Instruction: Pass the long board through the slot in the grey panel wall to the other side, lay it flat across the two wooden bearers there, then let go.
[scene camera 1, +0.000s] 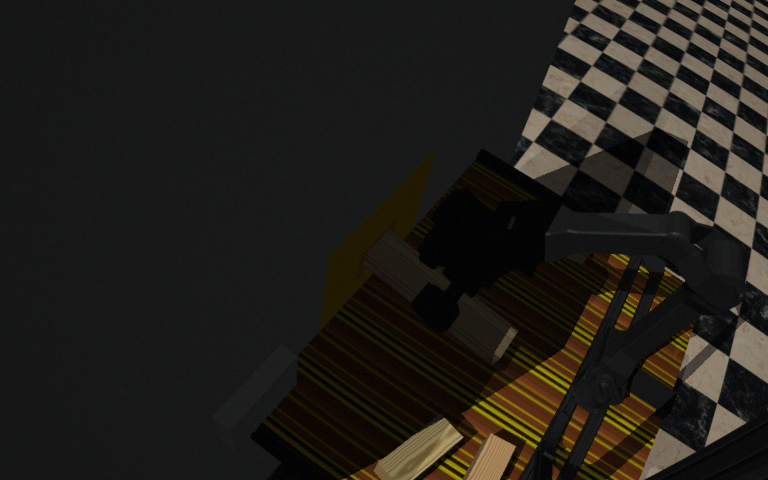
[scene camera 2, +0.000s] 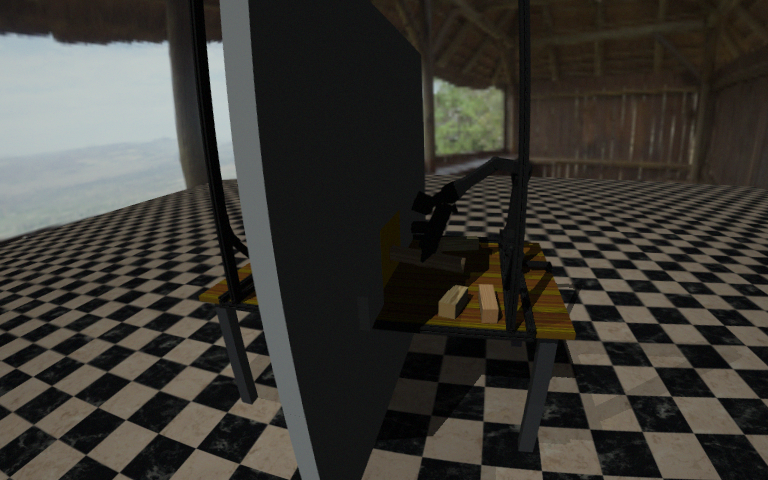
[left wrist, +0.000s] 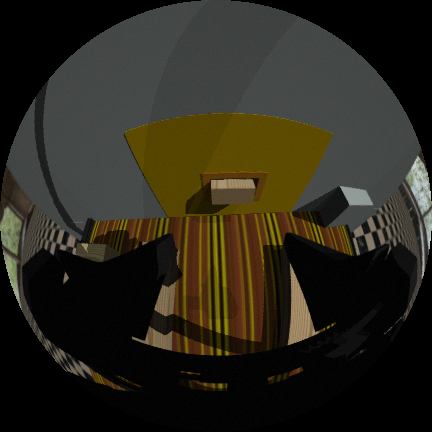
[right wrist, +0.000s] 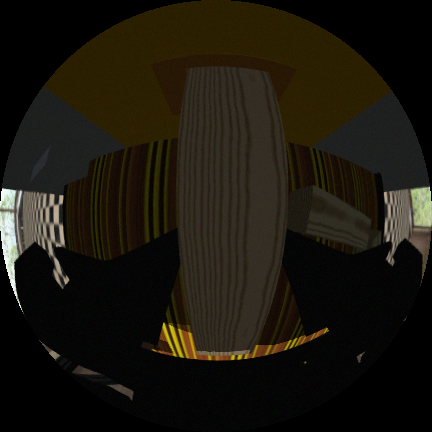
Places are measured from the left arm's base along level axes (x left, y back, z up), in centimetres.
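Where they show: left gripper, fingertip midpoint: (left wrist: 230, 239); right gripper, fingertip midpoint: (scene camera 2: 423, 258) (right wrist: 230, 232); right arm's base, origin of the base link: (scene camera 1: 591, 394).
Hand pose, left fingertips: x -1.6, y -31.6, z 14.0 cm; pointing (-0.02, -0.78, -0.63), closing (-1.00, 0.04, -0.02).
After its pixels a point has its place.
The long board (scene camera 1: 387, 254) {z 7.6, x -4.0, y -50.7 cm} (scene camera 2: 441, 262) {z 4.8, x -6.5, y -66.5 cm} (right wrist: 232, 165) {z 6.9, x -3.4, y -55.8 cm} runs into the slot (left wrist: 235, 175) {z 9.3, x -3.6, y -43.1 cm} (right wrist: 167, 82) {z 7.6, x -7.8, y -48.5 cm} in the yellow patch of the grey panel wall (scene camera 1: 169, 169) {z 52.0, x -39.4, y -48.3 cm} (scene camera 2: 339, 169) {z 42.0, x -46.4, y -48.2 cm} (left wrist: 100, 125) {z 21.1, x 13.2, y -43.2 cm}. In the left wrist view, the board's end (left wrist: 232, 192) {z 8.0, x -3.0, y -40.9 cm} sticks out of the slot, above the table. My right gripper (scene camera 1: 453, 288) (scene camera 2: 424, 255) {z 4.6, x -3.3, y -59.6 cm} (right wrist: 230, 232) {z 4.6, x -3.3, y -59.6 cm} is shut on the board, with a finger at each side. My left gripper (left wrist: 230, 239) {z 14.0, x -1.6, y -31.6 cm} is open and empty, facing the slot. Two pale wooden bearers (left wrist: 166, 325) {z 1.1, x 8.1, y -21.5 cm} (left wrist: 301, 310) {z 1.9, x -13.7, y -22.3 cm} show below it, partly hidden by its fingers.
Two loose wooden blocks (scene camera 1: 419, 450) {z 2.8, x -26.0, y -72.3 cm} (scene camera 1: 491, 458) {z 2.5, x -20.8, y -81.7 cm} (scene camera 2: 453, 302) {z 2.8, x -31.0, y -72.7 cm} (scene camera 2: 488, 302) {z 2.5, x -29.1, y -82.6 cm} lie on the striped table (scene camera 1: 351, 339) {z -1.9, x -15.2, y -53.1 cm}. Another block (right wrist: 335, 217) {z 3.1, x 8.6, y -58.8 cm} lies beside the board. A block (left wrist: 97, 251) {z 2.8, x 24.5, y -32.9 cm} lies near the wall in the left wrist view. A grey box (scene camera 1: 257, 387) {z 8.1, x -34.3, y -50.1 cm} (left wrist: 356, 196) {z 8.1, x -32.7, y -40.5 cm} juts from the wall.
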